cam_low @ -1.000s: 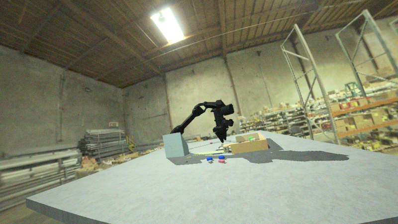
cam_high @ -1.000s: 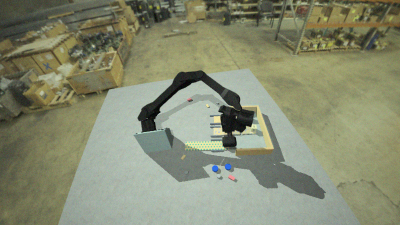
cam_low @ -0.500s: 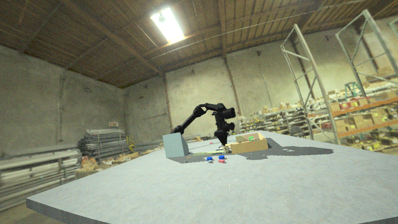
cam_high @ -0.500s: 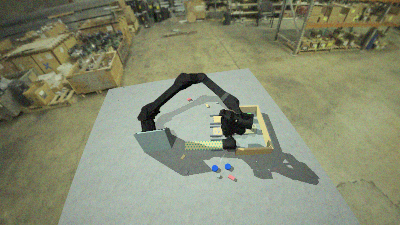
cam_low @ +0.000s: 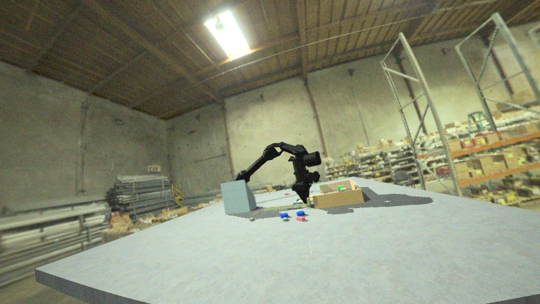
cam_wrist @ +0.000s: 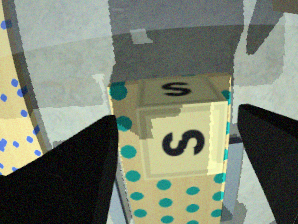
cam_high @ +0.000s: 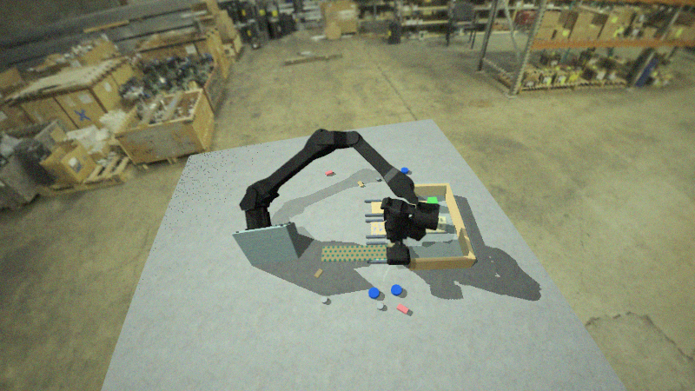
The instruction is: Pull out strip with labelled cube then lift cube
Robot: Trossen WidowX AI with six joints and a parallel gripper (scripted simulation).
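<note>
My gripper tip is now 11 cm past the dotted strip, 1 cm to the right of it and 2 cm above it. The rest, counted from my gripper tip: tan block 24 cm behind, 5 cm to the right, 2 cm below.
</note>
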